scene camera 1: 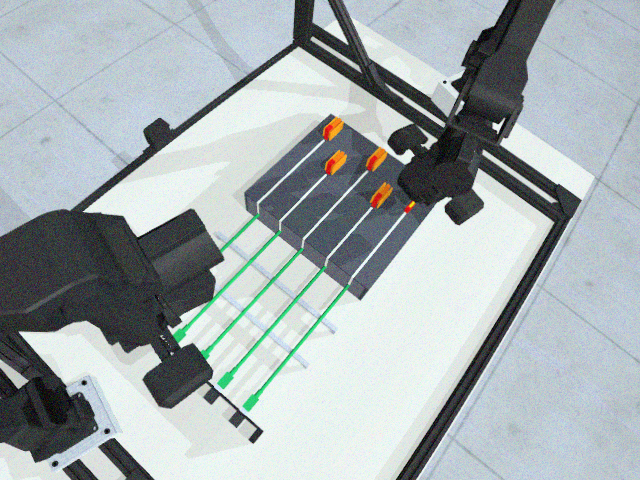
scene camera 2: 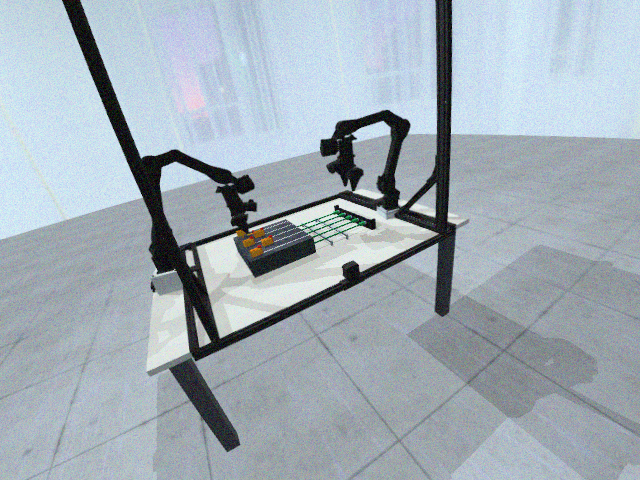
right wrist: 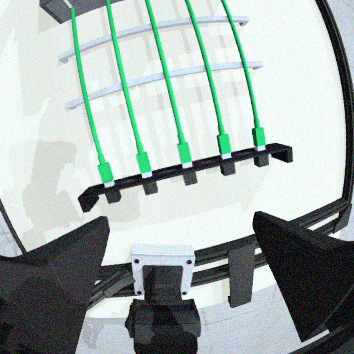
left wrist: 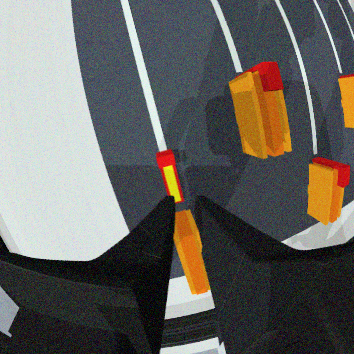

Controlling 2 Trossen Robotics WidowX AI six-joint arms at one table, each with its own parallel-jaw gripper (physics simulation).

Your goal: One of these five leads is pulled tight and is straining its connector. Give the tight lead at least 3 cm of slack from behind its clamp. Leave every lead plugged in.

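Frame: origin at the left arm's base, x back, y down, z right, level; millimetres.
Where they show: left gripper, fingertip midpoint: (scene camera 1: 413, 198) (scene camera 2: 247, 233) (left wrist: 183, 203); right gripper, fingertip midpoint: (scene camera 1: 164, 338) (scene camera 2: 349, 188) (right wrist: 182, 222); left arm's base, link origin: (scene camera 2: 167, 267); right arm's base, link origin: (scene camera 1: 70, 422) (scene camera 2: 390, 207) (right wrist: 161, 278).
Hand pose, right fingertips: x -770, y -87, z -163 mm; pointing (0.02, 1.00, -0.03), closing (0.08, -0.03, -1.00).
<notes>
Each offset is from my right fingertips to the top centre of the thing. "pt": to the spot under its first point.
Five leads run green from connectors @(pt dx +20, dy +133, dz -16 mm) (right wrist: 184, 151) in a dark rail (right wrist: 285, 152) (scene camera 2: 371, 223), then white over a dark block (scene camera 1: 289, 193) (scene camera 2: 284, 260) (left wrist: 107, 75) to orange clamps with red ends. All five connectors sit at the rail in the right wrist view. I cannot tell by sight which lead is tight. My left gripper (left wrist: 183, 203) (scene camera 2: 245, 229) is shut on the outermost orange clamp @(dx +495, dy +64, dz +17 mm) (left wrist: 192, 255), squeezing its side levers; its red end with a yellow strip @(pt dx +462, dy +95, dz +7 mm) (left wrist: 172, 181) (scene camera 1: 409, 207) shows ahead of the fingertips. My right gripper (right wrist: 182, 222) (scene camera 2: 349, 186) is open and empty, high above the rail's side.
Four other clamps (scene camera 1: 332, 129) (scene camera 1: 336, 162) (scene camera 1: 376, 159) (scene camera 1: 381, 195) stand on the block, one close beside my left fingers. Two thin grey bars (right wrist: 215, 20) (right wrist: 230, 66) cross beneath the green leads. A black frame edges the table. In scene camera 1 my right arm hides one connector.
</notes>
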